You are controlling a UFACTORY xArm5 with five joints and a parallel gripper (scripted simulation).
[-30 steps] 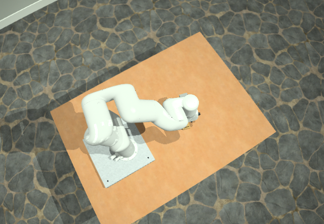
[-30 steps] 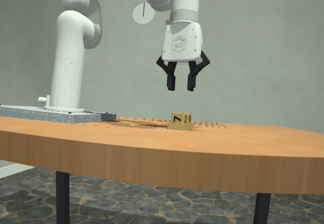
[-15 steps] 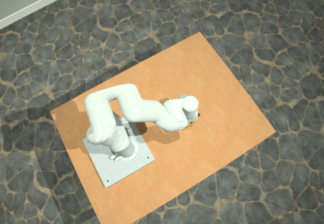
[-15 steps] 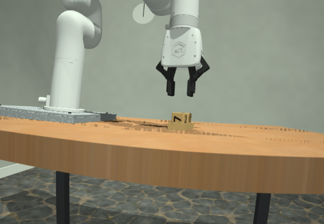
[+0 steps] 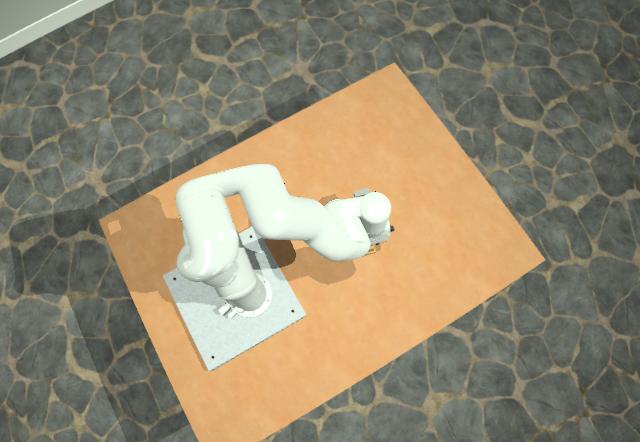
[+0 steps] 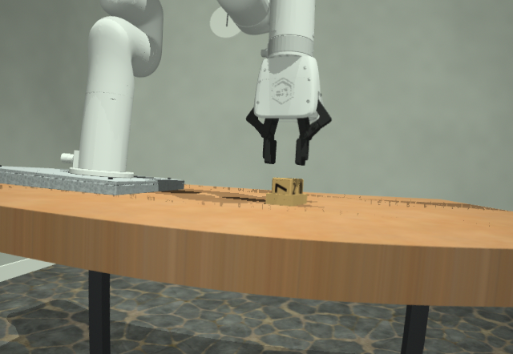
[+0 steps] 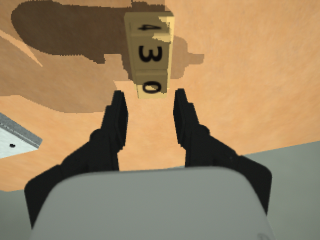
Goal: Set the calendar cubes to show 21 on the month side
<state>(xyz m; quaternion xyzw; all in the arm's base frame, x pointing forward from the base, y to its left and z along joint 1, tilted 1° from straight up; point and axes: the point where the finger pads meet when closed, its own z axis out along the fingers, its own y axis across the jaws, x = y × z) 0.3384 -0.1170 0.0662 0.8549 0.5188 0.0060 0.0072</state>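
The wooden calendar tray lies 7 cm below my hand, 1 cm to the left of it and 1 cm ahead of it.
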